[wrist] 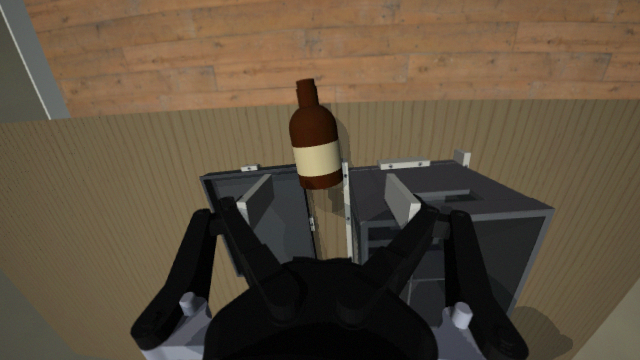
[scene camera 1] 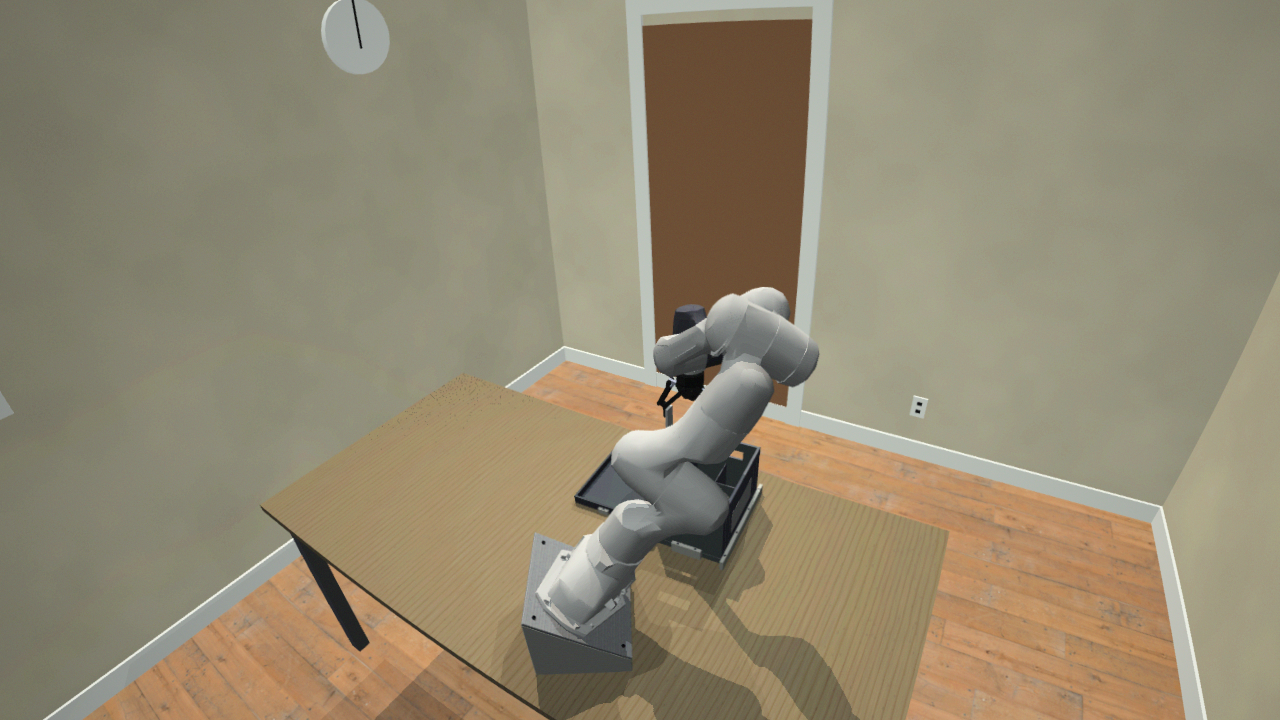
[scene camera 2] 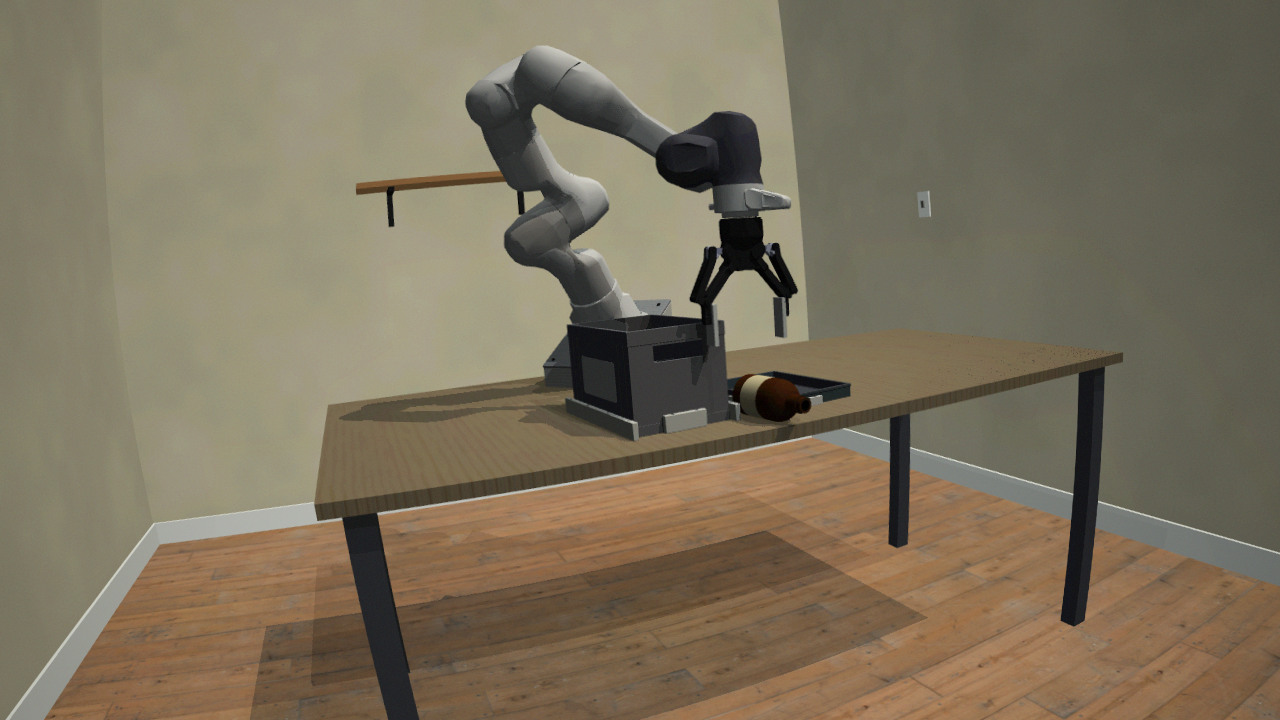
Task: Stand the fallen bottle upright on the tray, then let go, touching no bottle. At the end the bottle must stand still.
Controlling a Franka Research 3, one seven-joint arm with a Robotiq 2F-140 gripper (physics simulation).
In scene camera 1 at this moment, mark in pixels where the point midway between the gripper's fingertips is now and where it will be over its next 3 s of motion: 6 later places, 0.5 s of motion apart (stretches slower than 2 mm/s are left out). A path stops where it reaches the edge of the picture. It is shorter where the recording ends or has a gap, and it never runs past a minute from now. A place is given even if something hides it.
My gripper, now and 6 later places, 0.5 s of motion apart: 689,434; 689,438; 690,439; 691,449; 690,453; 690,440; 678,431
